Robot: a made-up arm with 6 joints. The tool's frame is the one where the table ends. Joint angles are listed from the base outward.
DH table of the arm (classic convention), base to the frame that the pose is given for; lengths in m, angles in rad. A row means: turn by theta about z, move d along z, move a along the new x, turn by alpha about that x. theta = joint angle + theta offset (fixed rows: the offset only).
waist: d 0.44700; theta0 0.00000; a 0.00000; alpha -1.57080
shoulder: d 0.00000; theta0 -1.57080; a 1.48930; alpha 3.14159
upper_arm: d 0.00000; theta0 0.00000; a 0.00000; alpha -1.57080
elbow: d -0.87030; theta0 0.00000; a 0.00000; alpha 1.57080
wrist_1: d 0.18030; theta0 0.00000; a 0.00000; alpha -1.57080
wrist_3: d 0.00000; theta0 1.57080; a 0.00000; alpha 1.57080
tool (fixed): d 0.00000; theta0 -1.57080; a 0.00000; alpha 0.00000
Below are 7 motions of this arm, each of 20 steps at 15 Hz.
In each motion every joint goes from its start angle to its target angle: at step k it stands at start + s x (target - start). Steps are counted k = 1, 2, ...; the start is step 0. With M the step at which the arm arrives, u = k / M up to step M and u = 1 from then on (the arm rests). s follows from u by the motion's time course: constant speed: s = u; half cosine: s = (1 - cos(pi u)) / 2; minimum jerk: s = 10 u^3 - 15 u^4 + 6 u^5.
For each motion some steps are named. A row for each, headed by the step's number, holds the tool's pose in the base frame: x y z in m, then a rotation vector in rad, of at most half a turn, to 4 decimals.
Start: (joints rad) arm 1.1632 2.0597 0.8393 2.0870 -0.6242 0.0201
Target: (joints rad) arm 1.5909 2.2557 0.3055 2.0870 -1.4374 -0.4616
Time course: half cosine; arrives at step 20
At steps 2, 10, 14, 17, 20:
2: 0.5924 1.6425 -1.0302 -2.6965 -0.3555 1.1044
10: 0.1792 1.3755 -1.2502 -2.8839 -0.3724 0.8526
14: -0.0109 1.1491 -1.3310 -2.9627 -0.5125 0.6501
17: -0.0857 1.0216 -1.3556 -2.9816 -0.6234 0.5431
20: -0.1086 0.9748 -1.3616 -2.9840 -0.6693 0.5054

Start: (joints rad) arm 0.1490 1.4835 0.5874 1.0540 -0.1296 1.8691
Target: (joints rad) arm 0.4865 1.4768 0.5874 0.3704 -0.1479 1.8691
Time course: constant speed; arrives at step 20
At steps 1, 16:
1: 2.1335 0.2615 -0.0061 -2.7003 0.1056 1.3968
16: 1.9809 0.7097 -0.0368 -2.3351 0.1020 1.3730

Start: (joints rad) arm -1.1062 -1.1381 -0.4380 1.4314 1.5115 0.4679
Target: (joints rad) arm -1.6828 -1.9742 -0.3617 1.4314 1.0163 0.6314
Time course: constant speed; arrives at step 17
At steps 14, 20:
14: -0.0095 1.5147 0.9555 2.6196 -0.0637 0.6613
20: 0.1522 1.5773 0.7245 2.3978 -0.1747 0.6947

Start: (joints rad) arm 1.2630 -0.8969 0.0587 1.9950 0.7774 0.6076
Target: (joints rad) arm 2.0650 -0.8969 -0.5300 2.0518 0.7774 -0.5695
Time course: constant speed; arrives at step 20
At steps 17, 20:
17: 0.0889 -0.4513 1.9032 -0.5572 -2.1760 1.6770
20: 0.1204 -0.3994 1.8378 -0.4665 -2.0347 2.0038

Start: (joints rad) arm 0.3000 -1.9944 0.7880 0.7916 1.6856 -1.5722
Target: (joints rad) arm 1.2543 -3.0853 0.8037 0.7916 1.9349 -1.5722
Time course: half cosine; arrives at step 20
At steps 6, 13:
6: -1.7565 -1.0962 -0.4659 1.3616 2.0183 -0.5832
13: -0.5739 -1.1139 -1.4405 1.1606 1.9835 0.3799

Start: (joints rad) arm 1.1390 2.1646 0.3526 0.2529 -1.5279 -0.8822
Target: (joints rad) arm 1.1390 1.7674 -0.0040 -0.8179 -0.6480 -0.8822
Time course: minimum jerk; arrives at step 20
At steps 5, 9, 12, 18, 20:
5: 0.6175 0.9135 -1.1868 -1.5589 1.9961 -0.9937
9: 0.6325 0.9489 -1.0179 -1.0190 2.1687 -0.9539
12: 0.6254 0.9747 -0.8583 -0.5232 2.1797 -0.9461
18: 0.5977 0.9997 -0.6756 -0.0057 2.0453 -0.9716
20: 0.5967 1.0004 -0.6705 0.0077 2.0397 -0.9729

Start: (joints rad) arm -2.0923 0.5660 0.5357 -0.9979 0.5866 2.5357
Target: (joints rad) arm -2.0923 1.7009 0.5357 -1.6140 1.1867 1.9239
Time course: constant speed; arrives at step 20
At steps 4, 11, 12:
4: -0.9953 -1.5749 1.1136 -0.4662 1.7465 -2.2192
11: -1.0159 -1.6842 0.3313 0.1461 1.7527 -2.3041
12: -1.0060 -1.6778 0.2191 0.2307 1.7656 -2.3127

